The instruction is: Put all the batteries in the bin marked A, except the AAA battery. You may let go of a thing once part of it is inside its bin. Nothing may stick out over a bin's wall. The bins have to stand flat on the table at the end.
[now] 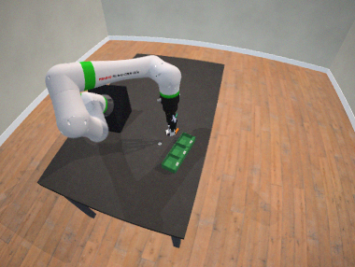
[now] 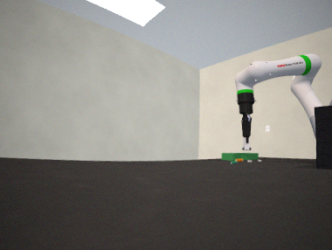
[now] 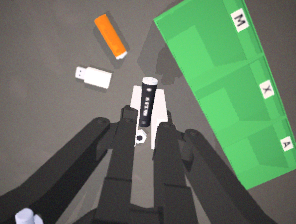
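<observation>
Now: hand 90 mm above the orange battery and 70 mm to the right of it. The rest, counted from my hand: white battery (90 mm below, 50 mm to the left, 50 mm behind); black battery (30 mm below); white nut (90 mm below, 60 mm behind, 50 mm to the right).
</observation>
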